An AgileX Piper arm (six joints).
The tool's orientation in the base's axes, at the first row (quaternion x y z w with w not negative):
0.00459, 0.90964, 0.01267, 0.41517
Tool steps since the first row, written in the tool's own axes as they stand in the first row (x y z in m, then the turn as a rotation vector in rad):
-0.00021, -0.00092, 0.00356, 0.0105, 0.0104, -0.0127
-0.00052, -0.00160, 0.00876, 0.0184, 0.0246, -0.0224
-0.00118, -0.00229, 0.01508, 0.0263, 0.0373, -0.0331
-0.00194, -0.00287, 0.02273, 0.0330, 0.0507, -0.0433
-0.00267, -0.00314, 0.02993, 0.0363, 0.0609, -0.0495
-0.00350, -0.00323, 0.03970, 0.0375, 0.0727, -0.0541
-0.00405, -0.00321, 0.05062, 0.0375, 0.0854, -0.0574
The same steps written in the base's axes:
0.00283, -0.00086, -0.00220, -0.0165, 0.0104, 0.0007
0.00696, -0.00144, -0.00539, -0.0290, 0.0245, 0.0014
0.01217, -0.00202, -0.00905, -0.0423, 0.0371, 0.0028
0.01845, -0.00247, -0.01350, -0.0544, 0.0505, 0.0048
0.02437, -0.00261, -0.01767, -0.0613, 0.0606, 0.0066
0.03229, -0.00253, -0.02344, -0.0656, 0.0723, 0.0091
0.04090, -0.00231, -0.03018, -0.0681, 0.0850, 0.0116

